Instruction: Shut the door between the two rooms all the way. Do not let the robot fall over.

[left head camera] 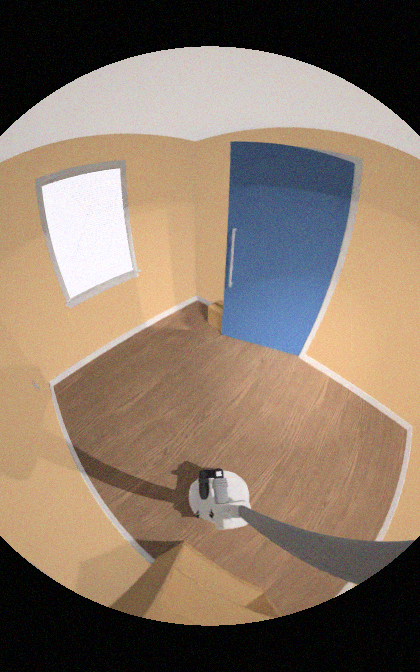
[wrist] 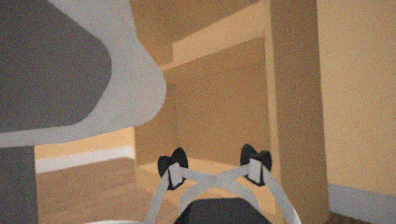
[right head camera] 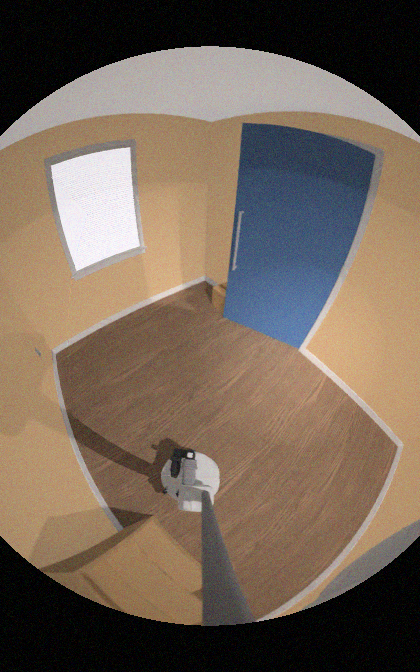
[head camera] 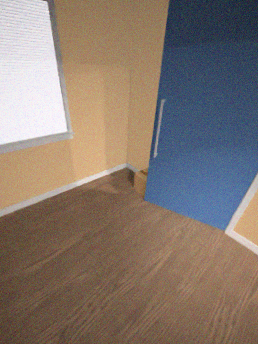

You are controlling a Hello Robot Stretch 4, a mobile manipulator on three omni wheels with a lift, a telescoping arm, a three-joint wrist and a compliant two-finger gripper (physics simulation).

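Frame: origin at the robot's base, x left, y up, z ahead, level; millimetres.
Seen in the pictures: gripper, fingertip midpoint: (left head camera: 204,518) (wrist: 213,159) (right head camera: 170,495).
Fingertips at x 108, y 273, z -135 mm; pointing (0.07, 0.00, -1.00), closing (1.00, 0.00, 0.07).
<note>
A point is followed by its place in that frame.
The blue door (head camera: 205,125) @(y 1113, x -678, z 1557 mm) (left head camera: 285,250) @(y 1155, x -731, z 1530 mm) (right head camera: 295,235) @(y 1185, x -743, z 1524 mm) stands ajar, swung into this room. It is hinged at the white frame on its right, and its free left edge is away from the wall line. A pale vertical bar handle (head camera: 159,129) @(y 1015, x -292, z 1675 mm) (left head camera: 232,257) @(y 1011, x -291, z 1675 mm) (right head camera: 238,240) @(y 990, x -309, z 1743 mm) is near that edge. The doorway behind the door is hidden. My gripper (wrist: 213,159) @(y 273, x 108, z -135 mm) is open and empty, with its two black fingertips apart in the wrist view. It is far from the door, in front of a wooden shelf unit.
A small tan box (head camera: 140,183) @(y 153, x -186, z 1928 mm) (left head camera: 215,315) @(y 171, x -191, z 1920 mm) (right head camera: 218,298) @(y 150, x -184, z 1929 mm) is on the floor by the door's lower free edge, partly hidden by it. The wooden shelf unit (wrist: 300,100) @(y 342, x 378, z -466 mm) is close to the gripper. A bright window (head camera: 30,75) @(y 1424, x 963, z 1844 mm) (left head camera: 90,232) @(y 1376, x 1043, z 1773 mm) (right head camera: 97,207) @(y 1395, x 1048, z 1769 mm) is on the left wall.
</note>
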